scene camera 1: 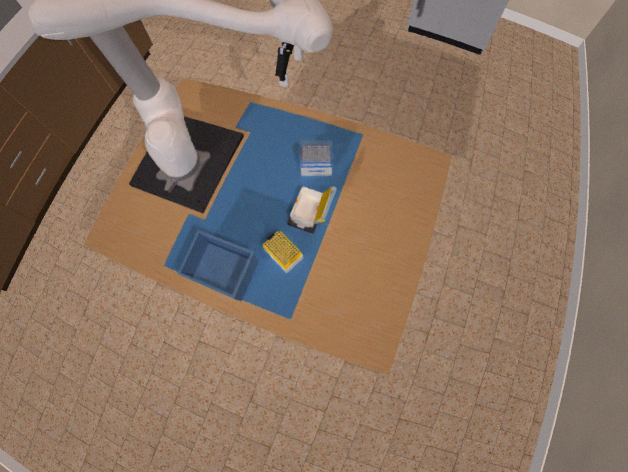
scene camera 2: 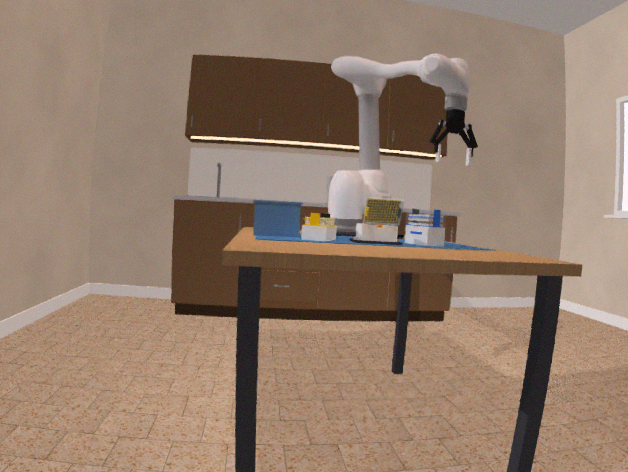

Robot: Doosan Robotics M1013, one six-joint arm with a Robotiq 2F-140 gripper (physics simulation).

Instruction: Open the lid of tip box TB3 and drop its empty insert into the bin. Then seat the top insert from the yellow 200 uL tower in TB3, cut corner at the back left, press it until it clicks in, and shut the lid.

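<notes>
Tip box TB3 [scene camera 1: 306,205] [scene camera 2: 376,232] is a white box with its lid [scene camera 1: 332,200] [scene camera 2: 401,204] standing open on the side away from the robot base. A yellow gridded plate [scene camera 1: 323,205] [scene camera 2: 383,211] stands upright against the lid's inner side. The box interior looks white in scene camera 1. The yellow tower [scene camera 1: 282,250] [scene camera 2: 318,230] stands on the mat, turned at an angle, with a yellow gridded top. The blue bin [scene camera 1: 186,252] [scene camera 2: 277,219] shows a bare floor. My gripper [scene camera 1: 290,68] [scene camera 2: 453,155] is open and empty, high up, beyond the clear-and-blue tower.
A tower with blue bands and a clear gridded top [scene camera 1: 316,158] [scene camera 2: 425,233] stands beside TB3. A black holder [scene camera 1: 310,228] [scene camera 2: 376,242] lies under TB3. These stand on the blue mat [scene camera 1: 284,121] on the wooden table [scene camera 1: 380,213] [scene camera 2: 406,260]. The arm's black base plate [scene camera 1: 218,144] is nearby.
</notes>
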